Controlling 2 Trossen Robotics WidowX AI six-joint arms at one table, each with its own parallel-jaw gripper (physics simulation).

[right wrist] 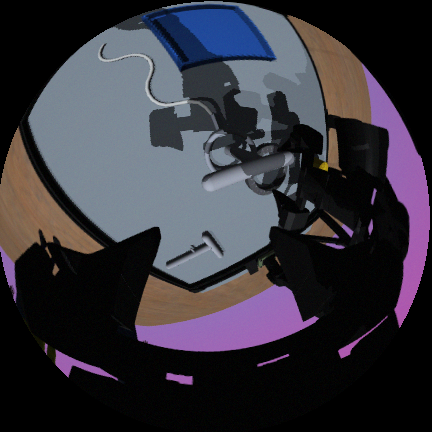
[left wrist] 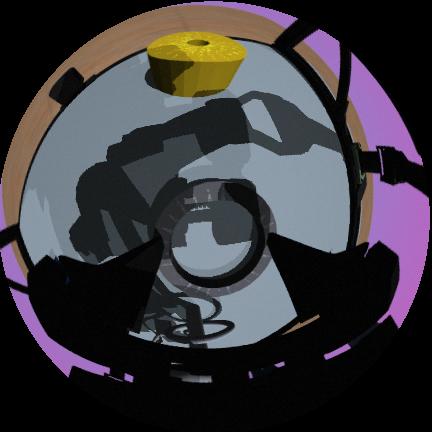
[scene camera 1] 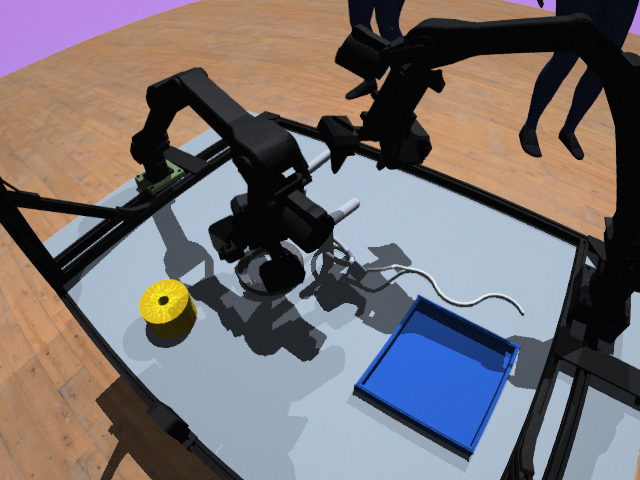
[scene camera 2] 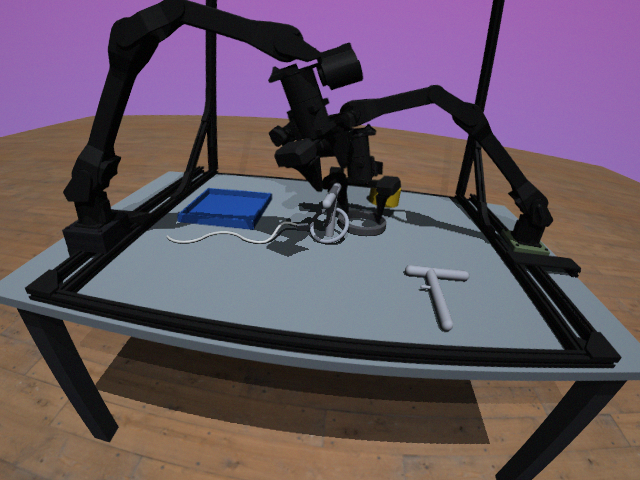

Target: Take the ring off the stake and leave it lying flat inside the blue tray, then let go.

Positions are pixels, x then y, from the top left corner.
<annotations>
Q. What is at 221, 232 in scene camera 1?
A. My left gripper.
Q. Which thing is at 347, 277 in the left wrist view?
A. My left gripper.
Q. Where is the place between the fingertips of my left gripper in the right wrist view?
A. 275, 170
</annotations>
